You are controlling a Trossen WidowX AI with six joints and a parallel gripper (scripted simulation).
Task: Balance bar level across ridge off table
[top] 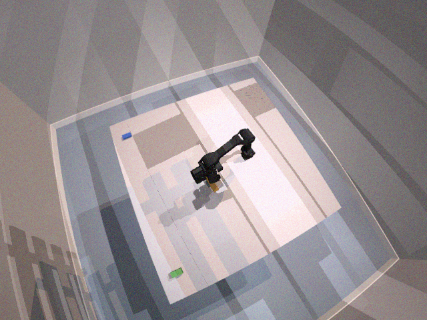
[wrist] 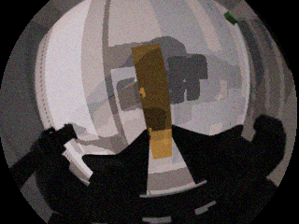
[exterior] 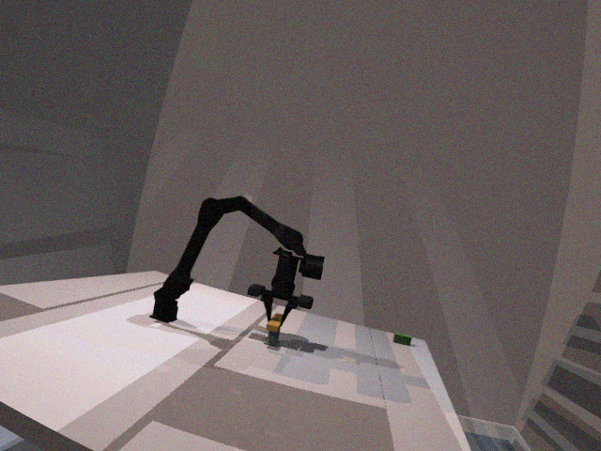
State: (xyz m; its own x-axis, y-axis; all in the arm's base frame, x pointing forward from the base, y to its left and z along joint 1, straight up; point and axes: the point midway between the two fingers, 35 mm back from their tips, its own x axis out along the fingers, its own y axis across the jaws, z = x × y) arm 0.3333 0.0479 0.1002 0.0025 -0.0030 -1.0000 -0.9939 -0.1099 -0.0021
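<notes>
Right now the orange bar is 30 mm to the left of my gripper tip. Round my gripper tip: blue block 410 mm ahead, 550 mm to the right, 60 mm below; then green block 410 mm ahead, 450 mm to the left, 50 mm below.
</notes>
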